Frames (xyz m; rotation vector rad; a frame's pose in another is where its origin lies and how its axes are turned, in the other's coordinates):
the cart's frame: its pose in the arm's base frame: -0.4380 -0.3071 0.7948 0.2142 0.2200 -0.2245
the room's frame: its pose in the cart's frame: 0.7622 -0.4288 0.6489 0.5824 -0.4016 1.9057
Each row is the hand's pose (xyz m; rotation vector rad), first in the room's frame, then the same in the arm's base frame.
Working: the room's frame: its pose in the arm's base frame: 0.3070 -1.0163 1.1525 0.8436 -0.5090 1.5762

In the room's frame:
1: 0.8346 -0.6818 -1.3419 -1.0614 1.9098 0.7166
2: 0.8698 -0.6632 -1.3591 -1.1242 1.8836 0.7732
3: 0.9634 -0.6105 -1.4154 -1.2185 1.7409 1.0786
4: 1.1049 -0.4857 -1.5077 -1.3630 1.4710 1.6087
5: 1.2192 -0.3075 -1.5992 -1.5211 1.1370 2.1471
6: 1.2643 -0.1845 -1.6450 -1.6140 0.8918 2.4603
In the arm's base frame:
1: 0.6430 0.6411 0.8329 -1.7461 -0.0662 1.6186
2: 0.6202 0.6733 0.8511 -1.7920 -0.1413 1.6157
3: 0.5541 0.7658 0.8931 -1.9064 -0.4091 1.7512
4: 0.4086 0.9025 0.9583 -2.1318 -0.8966 1.9260
5: 0.2118 1.0109 1.0107 2.0009 1.2159 -1.6270
6: 0.0807 1.0508 1.0324 1.8178 1.2974 -1.3254

